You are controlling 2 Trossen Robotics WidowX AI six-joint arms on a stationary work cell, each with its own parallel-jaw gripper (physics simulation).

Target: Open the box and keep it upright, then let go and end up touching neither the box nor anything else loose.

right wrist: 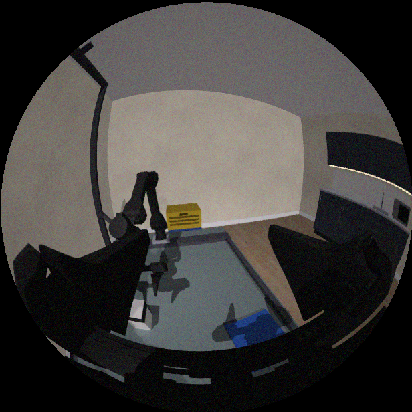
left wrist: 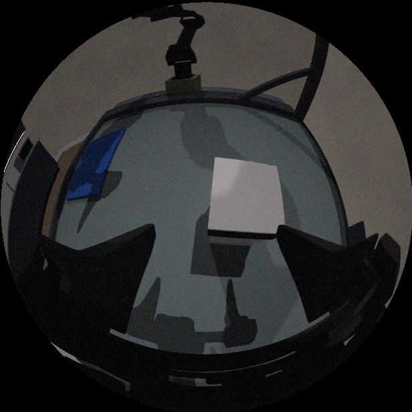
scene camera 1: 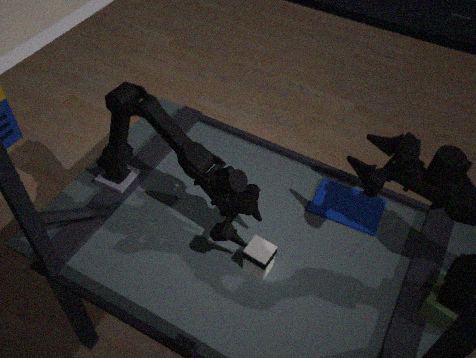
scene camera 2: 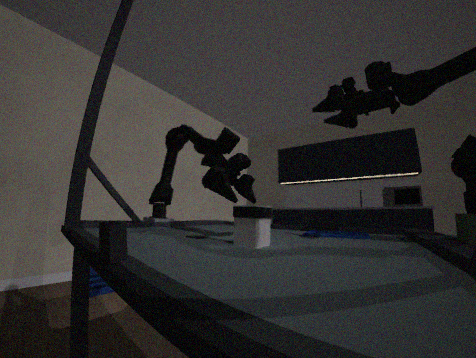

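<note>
A small white box with a dark band under its white lid stands upright on the table, its lid shut. My left gripper is open and empty, tilted down close to the box's lid. In the left wrist view its right-hand fingertip overlaps the near right corner of the lid; I cannot tell whether they touch. My right gripper is open and empty, high above the table and well apart from the box.
A flat blue panel lies on the table near its far edge in scene camera 1. A dark frame post rises at the table's left. A yellow crate stands beyond the table.
</note>
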